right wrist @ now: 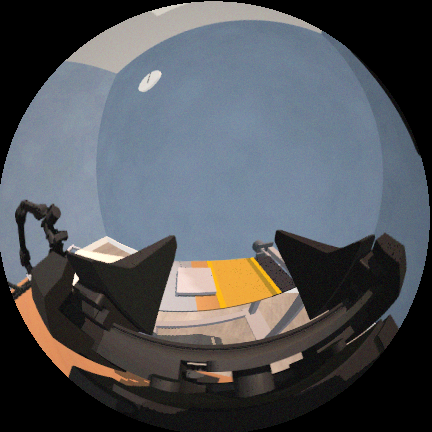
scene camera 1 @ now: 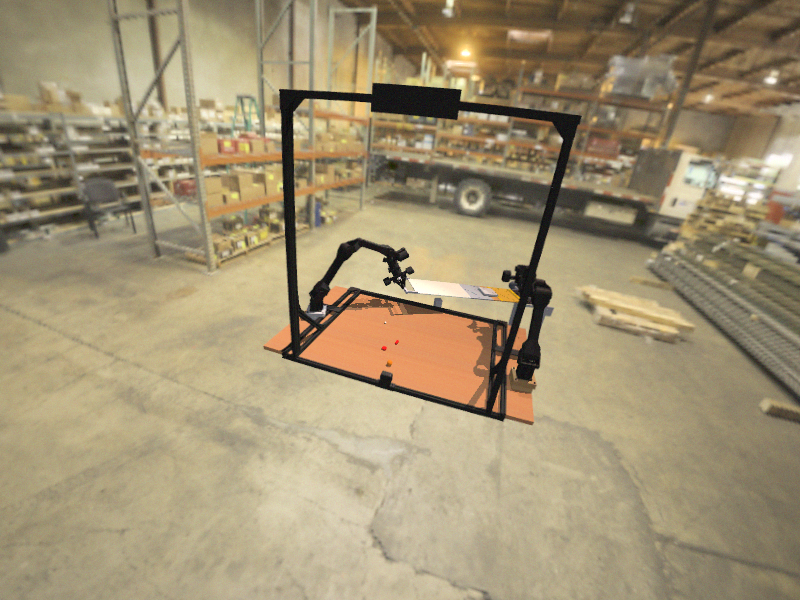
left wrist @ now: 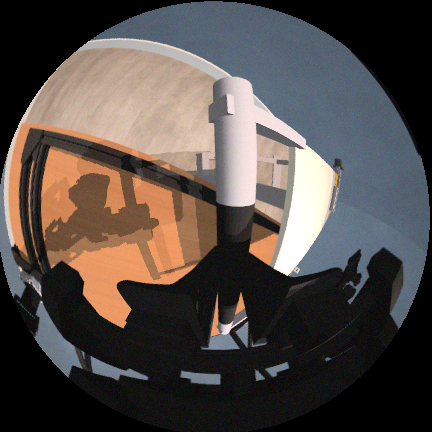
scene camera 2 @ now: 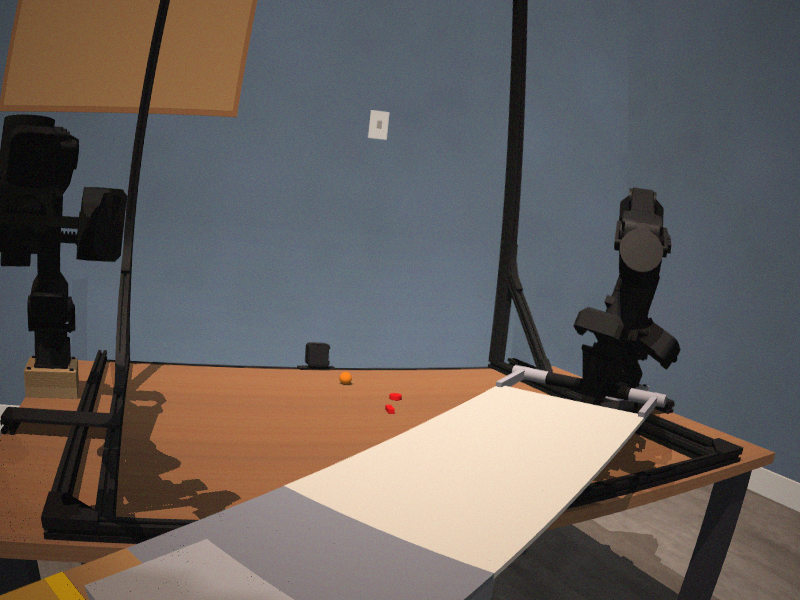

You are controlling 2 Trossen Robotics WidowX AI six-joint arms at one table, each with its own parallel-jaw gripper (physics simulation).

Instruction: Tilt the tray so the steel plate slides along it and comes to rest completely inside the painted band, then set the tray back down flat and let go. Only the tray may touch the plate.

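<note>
The long tray (scene camera 1: 432, 287) (scene camera 2: 478, 465) (left wrist: 305, 210) (right wrist: 177, 303) has cream, grey, orange and black stretches; its exact tilt is hard to judge. The steel plate (scene camera 1: 487, 291) (scene camera 2: 187, 574) (right wrist: 196, 281) lies flat across the grey-orange border, its edge close to the near yellow line, outside the painted band (right wrist: 240, 282). My left gripper (scene camera 1: 401, 284) (scene camera 2: 604, 390) (left wrist: 226, 249) is shut on the handle bar (scene camera 2: 529, 373) (left wrist: 235, 150) at the cream end. My right gripper (scene camera 2: 61, 226) (right wrist: 226, 238) is open and empty, apart from the tray near its banded end.
A black frame (scene camera 1: 288, 226) (scene camera 2: 507, 193) stands around the wooden table (scene camera 1: 348, 335) (scene camera 2: 277, 426). An orange ball (scene camera 1: 389, 362) (scene camera 2: 345, 378) and two small red pieces (scene camera 1: 396, 342) (scene camera 2: 389, 408) lie on the table. Grey stand bars (right wrist: 257, 325) show below the banded end.
</note>
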